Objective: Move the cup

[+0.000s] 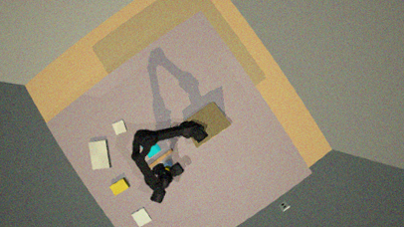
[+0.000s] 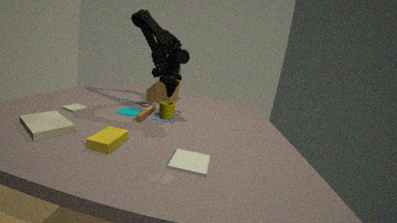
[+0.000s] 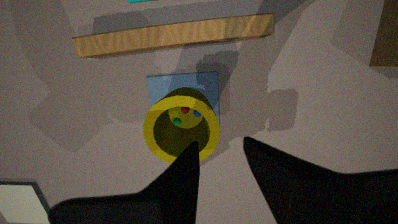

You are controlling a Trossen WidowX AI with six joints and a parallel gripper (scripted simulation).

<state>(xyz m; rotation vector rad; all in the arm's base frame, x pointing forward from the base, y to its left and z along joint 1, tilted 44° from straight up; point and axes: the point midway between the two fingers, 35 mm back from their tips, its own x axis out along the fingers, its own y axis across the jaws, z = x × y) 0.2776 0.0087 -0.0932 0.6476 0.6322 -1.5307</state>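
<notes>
Now: the yellow cup 60 mm below my gripper tip and 30 mm ahead of it. Round my gripper tip: blue pad 110 mm below, 30 mm ahead; then cyan pad 180 mm to the right, 110 mm below, 30 mm ahead; then wooden bar 90 mm to the right, 90 mm below, 30 mm ahead.
</notes>
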